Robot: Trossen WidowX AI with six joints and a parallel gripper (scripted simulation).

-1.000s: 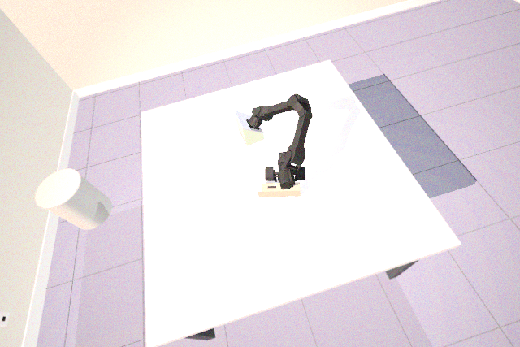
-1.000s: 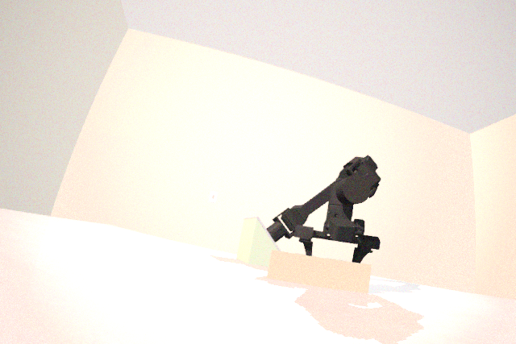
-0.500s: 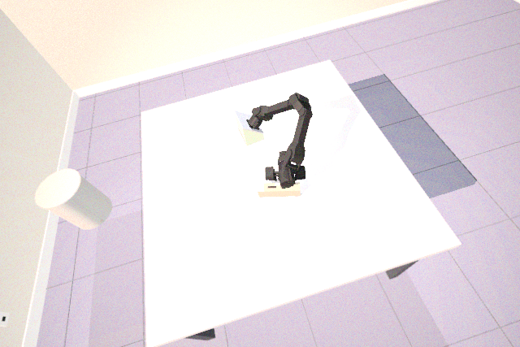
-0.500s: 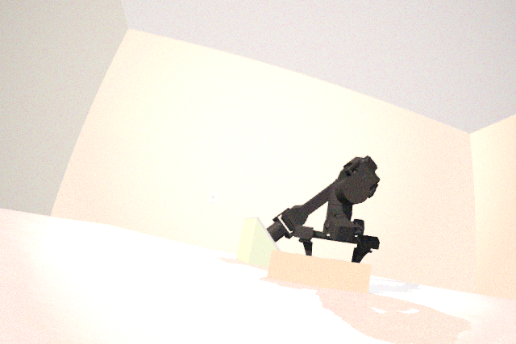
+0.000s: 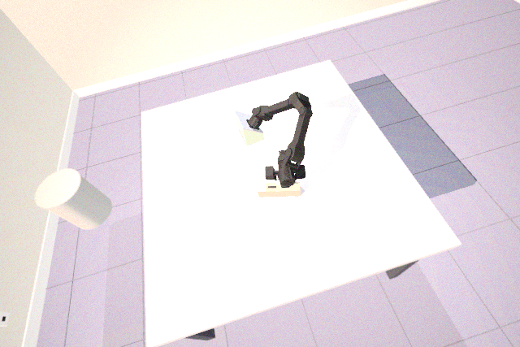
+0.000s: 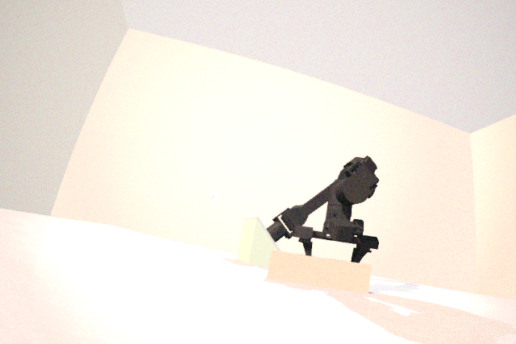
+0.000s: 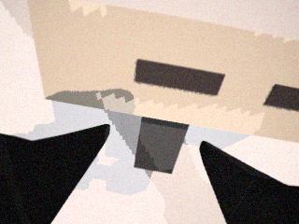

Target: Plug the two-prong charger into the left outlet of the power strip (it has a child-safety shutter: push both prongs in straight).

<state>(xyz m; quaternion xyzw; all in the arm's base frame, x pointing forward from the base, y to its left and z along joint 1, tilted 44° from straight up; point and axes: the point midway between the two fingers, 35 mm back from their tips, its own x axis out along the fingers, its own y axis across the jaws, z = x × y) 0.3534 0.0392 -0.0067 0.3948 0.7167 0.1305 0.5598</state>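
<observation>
Now: the two-prong charger 20 mm ahead of my gripper tip, 10 mm to the right of it and 10 mm above it.
</observation>
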